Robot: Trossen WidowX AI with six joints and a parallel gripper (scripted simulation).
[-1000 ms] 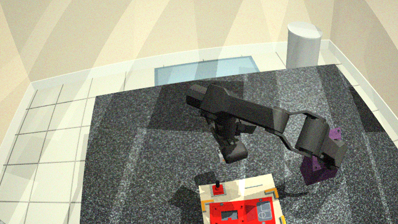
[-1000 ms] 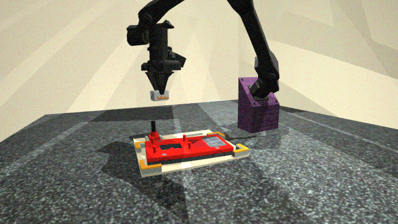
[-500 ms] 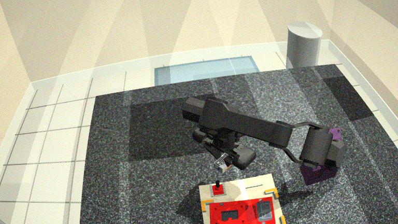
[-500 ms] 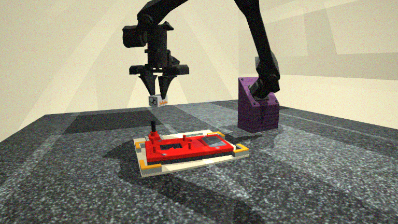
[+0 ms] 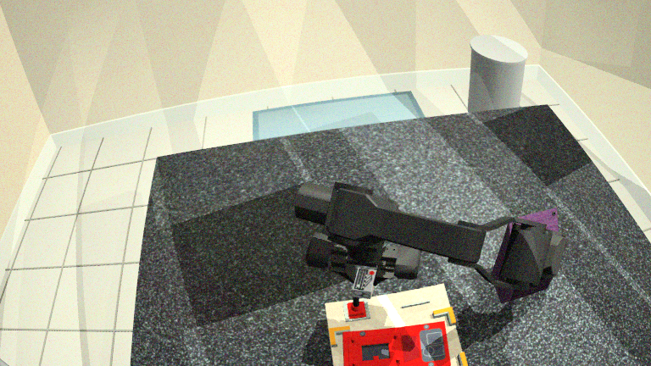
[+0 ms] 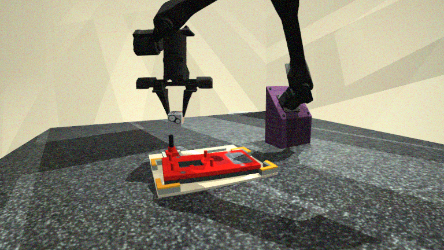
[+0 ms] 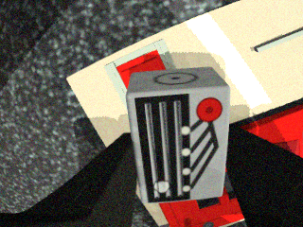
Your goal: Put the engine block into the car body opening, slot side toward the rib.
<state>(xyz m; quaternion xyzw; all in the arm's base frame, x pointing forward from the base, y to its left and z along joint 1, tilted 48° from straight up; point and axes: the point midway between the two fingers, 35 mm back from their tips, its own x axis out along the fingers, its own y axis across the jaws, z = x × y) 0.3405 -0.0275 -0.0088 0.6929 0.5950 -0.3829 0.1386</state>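
My gripper tip is now 10 cm to the right of the cream base plate, 10 cm above it and 4 cm past it. Also, from my gripper tip: black peg (7 cm below, 2 cm ahead); then engine block (1 cm below).
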